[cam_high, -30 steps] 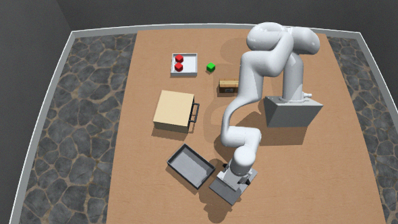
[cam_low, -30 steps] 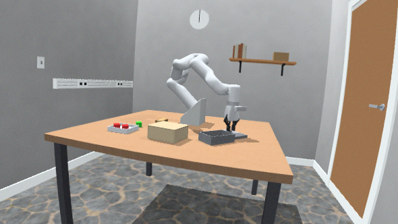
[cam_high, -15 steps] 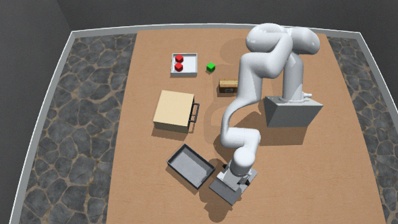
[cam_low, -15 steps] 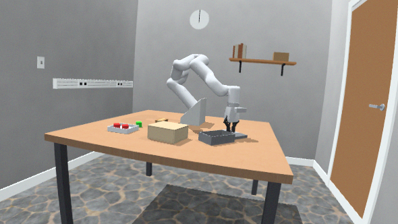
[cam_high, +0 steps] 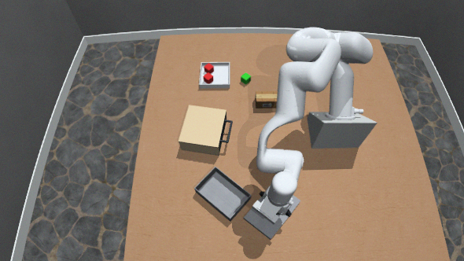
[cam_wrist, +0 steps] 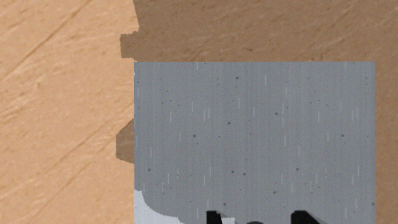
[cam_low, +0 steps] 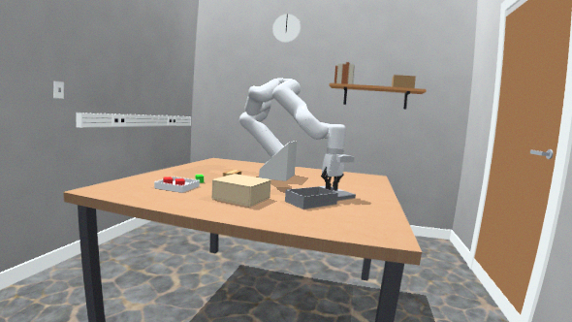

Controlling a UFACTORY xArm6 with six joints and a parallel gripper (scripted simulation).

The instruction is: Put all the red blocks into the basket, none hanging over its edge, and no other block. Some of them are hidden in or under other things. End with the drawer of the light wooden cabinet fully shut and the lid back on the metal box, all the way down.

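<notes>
Right now my hand is 20 mm above the flat lid. From my hand the other things lie so: metal box 190 mm ahead, 50 mm to the right, 10 mm below; white basket 270 mm ahead, 650 mm to the right, 30 mm below; taped cardboard box 20 mm ahead, 500 mm to the right.
</notes>
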